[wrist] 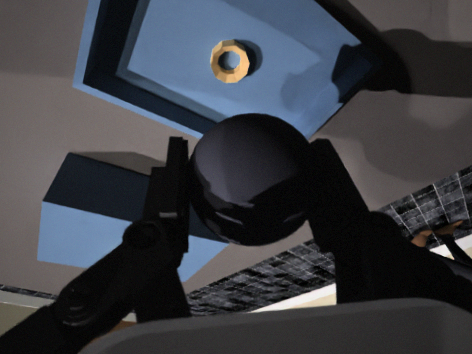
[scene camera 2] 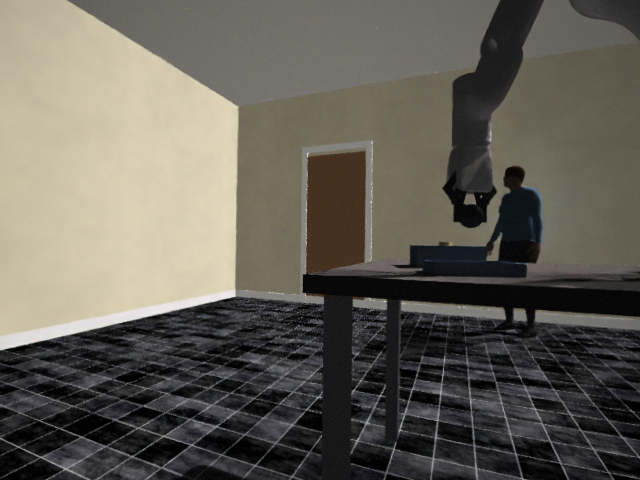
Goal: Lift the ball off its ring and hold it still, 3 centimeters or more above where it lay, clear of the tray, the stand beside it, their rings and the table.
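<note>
My gripper (scene camera 2: 470,219) (wrist: 247,161) is shut on the dark ball (scene camera 2: 470,215) (wrist: 250,187), with one finger on each side of it. The ball hangs in the air, well above the blue tray (scene camera 2: 475,268) (wrist: 175,55), with a visible gap in the scene view. A tan ring (wrist: 229,76) lies bare on the tray floor in the wrist view. The blue stand (scene camera 2: 448,254) (wrist: 90,235) is beside the tray and lower than the ball. A tan ring (scene camera 2: 445,243) shows small on top of the stand in the scene view.
The tray and stand rest on the table (scene camera 2: 361,282), near its edge. A person in a blue top (scene camera 2: 521,214) stands beyond the table, to the right of the gripper in the scene view. A brown door (scene camera 2: 336,211) is in the back wall.
</note>
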